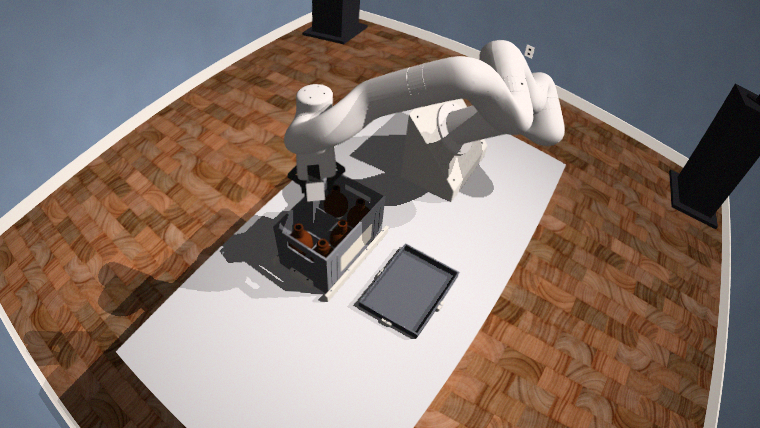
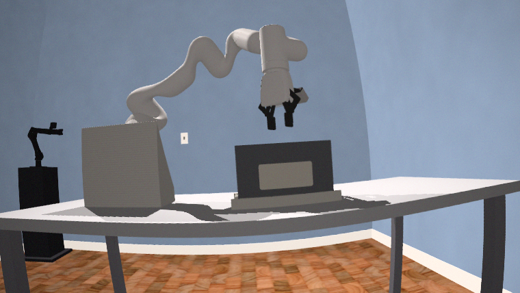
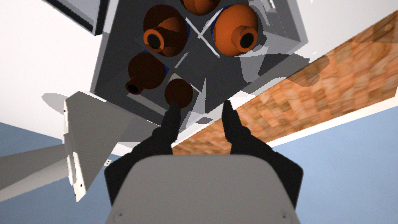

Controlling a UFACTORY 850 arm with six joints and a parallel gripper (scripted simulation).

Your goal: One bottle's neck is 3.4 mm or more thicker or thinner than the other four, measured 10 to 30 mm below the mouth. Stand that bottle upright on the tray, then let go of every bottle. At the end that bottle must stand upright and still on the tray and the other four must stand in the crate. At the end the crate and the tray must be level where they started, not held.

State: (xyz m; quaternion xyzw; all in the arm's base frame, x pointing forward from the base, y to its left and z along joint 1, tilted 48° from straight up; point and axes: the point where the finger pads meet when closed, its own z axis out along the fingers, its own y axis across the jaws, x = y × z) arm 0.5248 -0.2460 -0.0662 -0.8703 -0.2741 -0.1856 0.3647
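The dark grey crate lies 1 cm ahead of my hand, 4 cm to the left of it and 16 cm below it. Also, from my hand: dark tray 3 cm ahead, 32 cm to the left, 23 cm below; then bottle 10 cm ahead, 8 cm to the left, 15 cm below.
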